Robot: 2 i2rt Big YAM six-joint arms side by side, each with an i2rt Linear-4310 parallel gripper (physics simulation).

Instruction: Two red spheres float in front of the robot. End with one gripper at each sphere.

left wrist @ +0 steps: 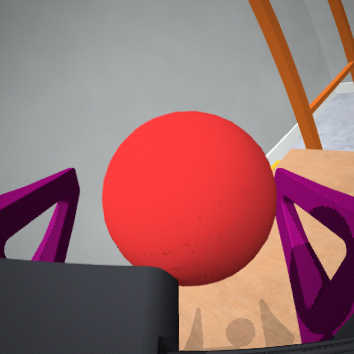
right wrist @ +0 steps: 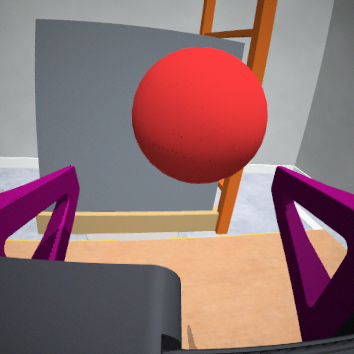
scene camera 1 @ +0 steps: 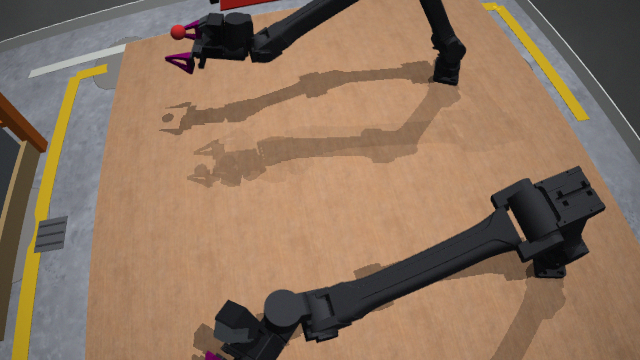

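Where they show: right gripper, fingertip midpoint: (scene camera 1: 169,45); left arm's base, origin of the base link: (scene camera 1: 546,256); right arm's base, origin of the base link: (scene camera 1: 446,72).
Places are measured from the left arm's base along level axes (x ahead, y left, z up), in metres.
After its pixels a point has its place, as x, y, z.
Observation:
One red sphere (scene camera 1: 178,32) {0.991, -0.375, 0.361} (right wrist: 200,115) {0.981, -0.389, 0.355} floats at the right gripper (scene camera 1: 175,46) {1.037, -0.384, 0.314} (right wrist: 176,167) {1.037, -0.384, 0.314}, at the upper left in scene camera 1. There it overlaps the tip of the upper finger. In the right wrist view it sits above the fingertip line and somewhat right of the middle. The right gripper is open. The other red sphere (left wrist: 190,198) {0.701, 0.334, 0.313} looks large in the left wrist view. It lies across the fingertip line of the open left gripper (left wrist: 177,170) {0.709, 0.413, 0.282}, close to the right-hand finger, with a gap to the other. Scene camera 1 cuts off the left gripper; this sphere does not show there.
The wooden table (scene camera 1: 325,215) {0.602, -0.081, 0.000} (left wrist: 225,300) {0.697, 0.579, 0.000} (right wrist: 240,265) {1.348, -0.535, 0.000} lies below both arms. An orange frame (left wrist: 287,75) (right wrist: 257,60) and a grey panel (right wrist: 85,115) stand beyond it. A red object (scene camera 1: 250,3) shows at the top edge of scene camera 1. The arms are well apart.

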